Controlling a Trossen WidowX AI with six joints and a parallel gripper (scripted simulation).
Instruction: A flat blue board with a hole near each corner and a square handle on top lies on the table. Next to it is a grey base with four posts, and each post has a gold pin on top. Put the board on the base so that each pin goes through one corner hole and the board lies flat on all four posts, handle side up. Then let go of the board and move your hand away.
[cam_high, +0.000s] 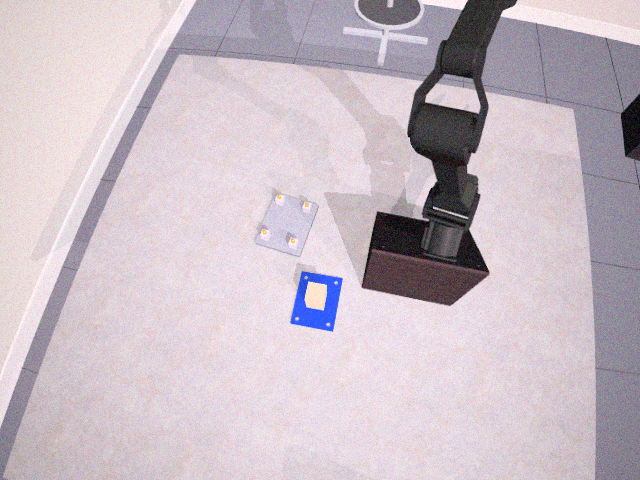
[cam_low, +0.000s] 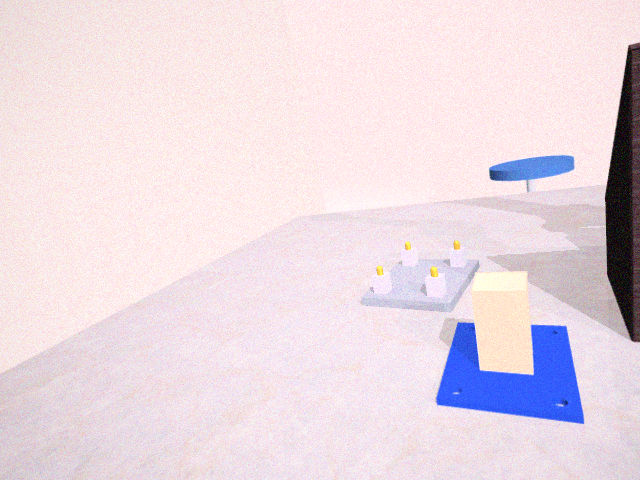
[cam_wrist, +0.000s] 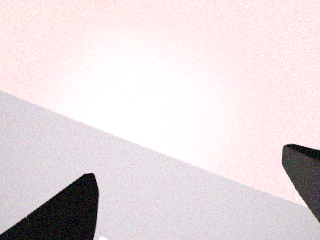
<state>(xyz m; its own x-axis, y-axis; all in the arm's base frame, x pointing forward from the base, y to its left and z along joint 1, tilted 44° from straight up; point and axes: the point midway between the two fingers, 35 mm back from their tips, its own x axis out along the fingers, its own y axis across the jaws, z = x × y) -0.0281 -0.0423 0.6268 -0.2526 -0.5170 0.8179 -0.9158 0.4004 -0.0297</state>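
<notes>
My gripper tip is 23 cm short of the blue board, 60 cm to the right of it and 62 cm above it. Round my gripper tip: grey base: 35 cm ahead, 44 cm to the left, 63 cm below.
</notes>
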